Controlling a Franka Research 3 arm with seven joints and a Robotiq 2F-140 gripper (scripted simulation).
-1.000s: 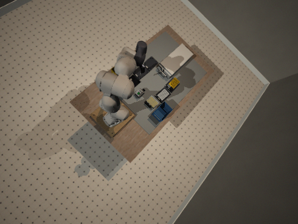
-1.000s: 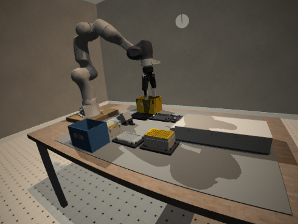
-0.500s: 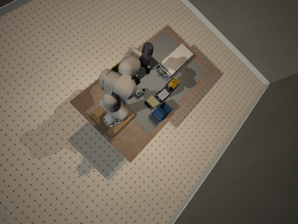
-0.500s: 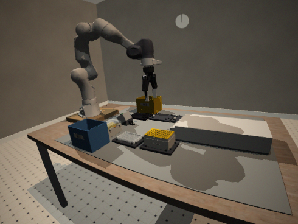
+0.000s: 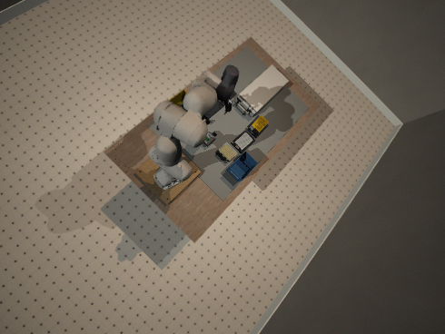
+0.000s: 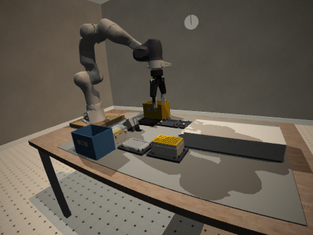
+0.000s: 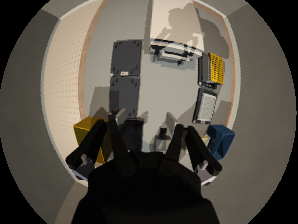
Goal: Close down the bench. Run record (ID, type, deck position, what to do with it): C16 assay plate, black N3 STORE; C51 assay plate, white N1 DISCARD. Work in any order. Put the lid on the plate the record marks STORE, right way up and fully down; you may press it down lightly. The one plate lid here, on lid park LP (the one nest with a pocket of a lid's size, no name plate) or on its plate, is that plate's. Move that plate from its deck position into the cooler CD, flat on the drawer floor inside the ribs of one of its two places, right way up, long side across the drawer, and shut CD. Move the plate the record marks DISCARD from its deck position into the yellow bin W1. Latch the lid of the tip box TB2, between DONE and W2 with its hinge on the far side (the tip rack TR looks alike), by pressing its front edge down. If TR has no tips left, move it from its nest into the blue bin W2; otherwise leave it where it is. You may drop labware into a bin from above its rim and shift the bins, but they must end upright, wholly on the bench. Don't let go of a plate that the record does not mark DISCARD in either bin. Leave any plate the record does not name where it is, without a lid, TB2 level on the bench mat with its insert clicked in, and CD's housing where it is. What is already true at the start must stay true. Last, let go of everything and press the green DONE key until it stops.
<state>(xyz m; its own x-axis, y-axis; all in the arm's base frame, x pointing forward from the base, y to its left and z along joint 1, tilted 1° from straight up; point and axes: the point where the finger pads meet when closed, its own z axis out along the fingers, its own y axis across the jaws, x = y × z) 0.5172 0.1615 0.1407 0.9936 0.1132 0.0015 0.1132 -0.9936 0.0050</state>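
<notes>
The tip rack TR lies 22 cm ahead of my hand, 26 cm to the right of it and 12 cm below it. Round my hand: white assay plate: 19 cm behind, 20 cm to the left, 17 cm below; yellow bin W1: 19 cm behind, 20 cm to the left, 14 cm below; tip box lid: 13 cm behind, 28 cm to the right, 12 cm below.
</notes>
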